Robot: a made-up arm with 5 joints.
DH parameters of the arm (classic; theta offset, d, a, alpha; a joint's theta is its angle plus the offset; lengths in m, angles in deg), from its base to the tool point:
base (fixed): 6.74 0 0.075 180
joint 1: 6.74 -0.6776 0.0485 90
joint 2: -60.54 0 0.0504 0
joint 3: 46.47 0 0.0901 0
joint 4: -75.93 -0.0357 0.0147 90
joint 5: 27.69 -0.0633 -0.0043 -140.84
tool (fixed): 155.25 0.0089 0 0
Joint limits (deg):
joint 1: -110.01..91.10
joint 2: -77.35..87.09
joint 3: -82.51..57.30
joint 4: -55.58..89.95
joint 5: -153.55..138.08
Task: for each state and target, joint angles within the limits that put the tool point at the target. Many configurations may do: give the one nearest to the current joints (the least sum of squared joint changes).
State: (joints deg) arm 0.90 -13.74 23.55 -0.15 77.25
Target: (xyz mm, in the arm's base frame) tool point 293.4 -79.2 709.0
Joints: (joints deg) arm 11.80 -1.91 19.43 -2.68 78.21
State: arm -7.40 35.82 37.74 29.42 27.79
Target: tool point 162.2 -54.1 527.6
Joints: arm 16.01 54.06 36.23 21.02 29.55
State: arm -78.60 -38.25 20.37 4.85 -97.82
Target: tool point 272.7 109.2 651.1
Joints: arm -34.58 0.62 35.42 8.92 -99.21
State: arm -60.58 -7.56 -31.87 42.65 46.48
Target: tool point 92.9 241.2 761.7
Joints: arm -94.95 13.43 -31.28 24.87 47.27
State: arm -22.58 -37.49 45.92 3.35 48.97
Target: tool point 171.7 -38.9 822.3
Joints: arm 5.45 -77.35 16.69 47.40 45.97
